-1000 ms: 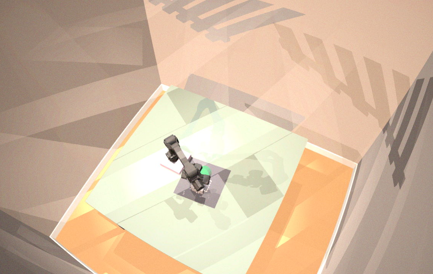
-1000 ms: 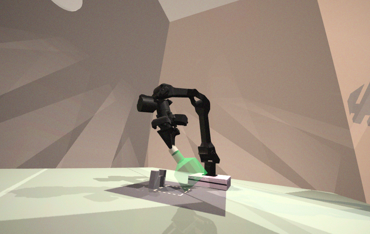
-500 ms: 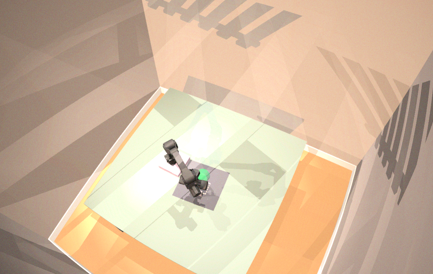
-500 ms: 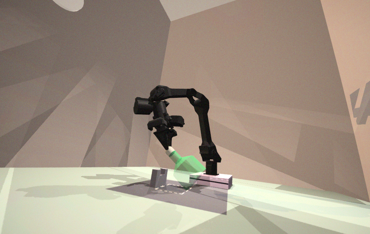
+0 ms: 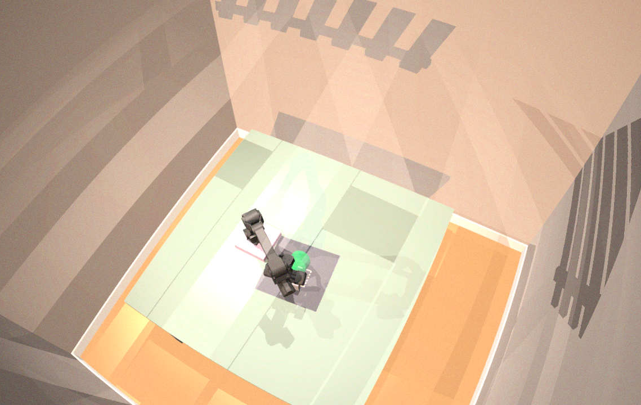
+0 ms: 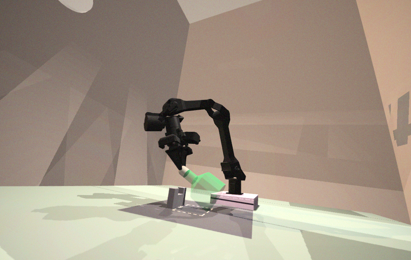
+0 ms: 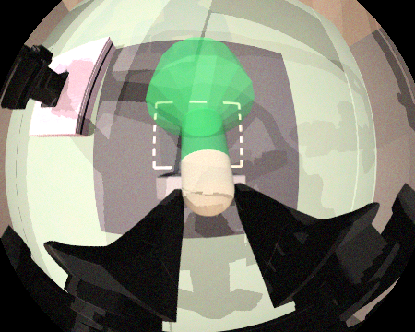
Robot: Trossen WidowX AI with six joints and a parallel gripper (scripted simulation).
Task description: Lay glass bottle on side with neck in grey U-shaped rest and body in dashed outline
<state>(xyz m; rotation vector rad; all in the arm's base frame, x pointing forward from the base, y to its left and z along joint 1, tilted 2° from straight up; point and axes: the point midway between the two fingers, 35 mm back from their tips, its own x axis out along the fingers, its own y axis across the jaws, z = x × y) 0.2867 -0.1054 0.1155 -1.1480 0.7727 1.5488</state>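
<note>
The green glass bottle lies 50 mm to the left of my gripper tip, 30 mm below it and 10 mm behind it. From my gripper tip the other things lie so: dark grey mat (110 mm below, 70 mm to the left, 10 mm behind).
</note>
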